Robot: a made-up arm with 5 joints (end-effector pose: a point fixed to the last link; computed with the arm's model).
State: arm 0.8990 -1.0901 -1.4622 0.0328 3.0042
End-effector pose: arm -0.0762 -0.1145 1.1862 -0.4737 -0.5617 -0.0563 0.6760
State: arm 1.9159 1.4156 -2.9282 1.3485 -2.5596
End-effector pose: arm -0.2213 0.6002 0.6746 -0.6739 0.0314 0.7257 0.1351
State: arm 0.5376 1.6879 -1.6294 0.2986 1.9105
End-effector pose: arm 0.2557 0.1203 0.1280 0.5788 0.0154 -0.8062 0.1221
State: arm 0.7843 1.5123 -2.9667 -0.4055 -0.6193
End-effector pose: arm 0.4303 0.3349 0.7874 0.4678 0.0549 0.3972 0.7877
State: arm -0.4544 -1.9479 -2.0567 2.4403 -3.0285
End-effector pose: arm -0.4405 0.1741 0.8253 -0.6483 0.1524 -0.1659 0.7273
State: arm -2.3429 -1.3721 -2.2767 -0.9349 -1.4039
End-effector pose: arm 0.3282 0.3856 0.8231 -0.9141 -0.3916 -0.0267 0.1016
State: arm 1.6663 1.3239 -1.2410 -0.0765 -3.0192
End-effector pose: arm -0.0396 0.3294 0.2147 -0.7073 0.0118 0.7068 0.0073
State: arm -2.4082 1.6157 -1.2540 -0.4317 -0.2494
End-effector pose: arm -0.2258 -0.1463 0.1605 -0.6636 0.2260 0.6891 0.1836
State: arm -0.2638 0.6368 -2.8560 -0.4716 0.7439
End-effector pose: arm 0.2618 -0.1419 1.1408 0.7411 -0.3136 0.4374 0.4014
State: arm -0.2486 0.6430 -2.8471 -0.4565 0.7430
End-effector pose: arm 0.2712 -0.1397 1.1377 0.7511 -0.3039 0.4283 0.4001
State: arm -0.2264 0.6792 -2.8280 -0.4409 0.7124
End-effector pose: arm 0.2998 -0.1402 1.1226 0.7658 -0.2913 0.3996 0.4111
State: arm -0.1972 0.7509 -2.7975 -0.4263 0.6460
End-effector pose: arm 0.3487 -0.1418 1.0901 0.7824 -0.2728 0.3487 0.4379
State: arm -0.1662 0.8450 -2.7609 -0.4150 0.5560
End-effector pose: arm 0.4058 -0.1417 1.0418 0.7939 -0.2470 0.2857 0.4766
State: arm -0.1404 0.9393 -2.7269 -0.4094 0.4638
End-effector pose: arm 0.4554 -0.1396 0.9881 0.7960 -0.2183 0.2263 0.5173
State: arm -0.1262 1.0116 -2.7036 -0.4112 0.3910
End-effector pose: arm 0.4871 -0.1383 0.9444 0.7909 -0.1966 0.1843 0.5494
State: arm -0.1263 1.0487 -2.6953 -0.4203 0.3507
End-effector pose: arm 0.4994 -0.1407 0.9226 0.7841 -0.1905 0.1658 0.5670
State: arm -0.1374 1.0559 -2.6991 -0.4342 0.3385
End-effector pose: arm 0.4980 -0.1466 0.9206 0.7783 -0.1987 0.1656 0.5722
